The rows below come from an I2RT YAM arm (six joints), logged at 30 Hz.
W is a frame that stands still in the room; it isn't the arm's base.
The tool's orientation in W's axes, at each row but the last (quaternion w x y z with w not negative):
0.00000, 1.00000, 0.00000, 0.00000
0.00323, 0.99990, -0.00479, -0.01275
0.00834, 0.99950, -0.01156, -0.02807
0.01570, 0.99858, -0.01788, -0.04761
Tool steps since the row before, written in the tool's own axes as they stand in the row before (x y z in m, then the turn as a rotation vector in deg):
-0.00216, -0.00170, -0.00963, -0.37, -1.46, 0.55
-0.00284, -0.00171, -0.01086, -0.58, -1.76, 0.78
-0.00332, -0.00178, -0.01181, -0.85, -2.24, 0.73
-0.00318, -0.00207, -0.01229, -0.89, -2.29, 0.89
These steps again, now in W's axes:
-0.00216, 0.00170, 0.00963, -0.37, 1.46, -0.55
-0.00255, 0.00181, 0.01092, -0.58, 1.76, -0.78
-0.00261, 0.00205, 0.01194, -0.84, 2.25, -0.72
-0.00192, 0.00255, 0.01246, -0.89, 2.29, -0.88

